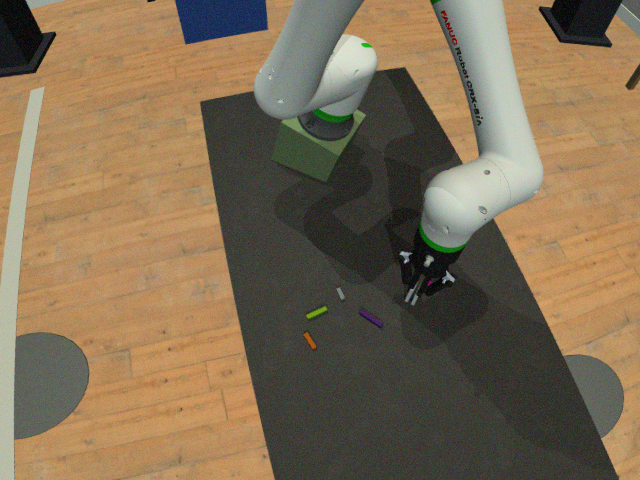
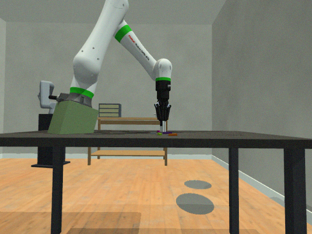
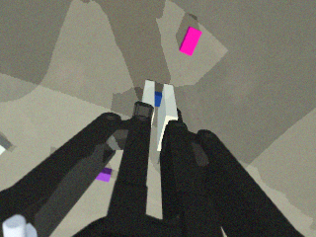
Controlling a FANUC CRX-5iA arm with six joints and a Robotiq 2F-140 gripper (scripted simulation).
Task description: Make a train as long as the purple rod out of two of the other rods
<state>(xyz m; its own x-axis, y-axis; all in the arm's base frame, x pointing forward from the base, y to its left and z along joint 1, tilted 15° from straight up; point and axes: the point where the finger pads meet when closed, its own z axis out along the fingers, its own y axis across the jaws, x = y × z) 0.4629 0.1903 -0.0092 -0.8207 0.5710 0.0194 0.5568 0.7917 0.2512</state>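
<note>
The blue rod is 3 cm below my hand. Round my hand: magenta rod (3 cm behind, 4 cm to the left, 3 cm below); then grey rod (2 cm behind, 17 cm to the right, 3 cm below); then purple rod (4 cm ahead, 10 cm to the right, 3 cm below).
</note>
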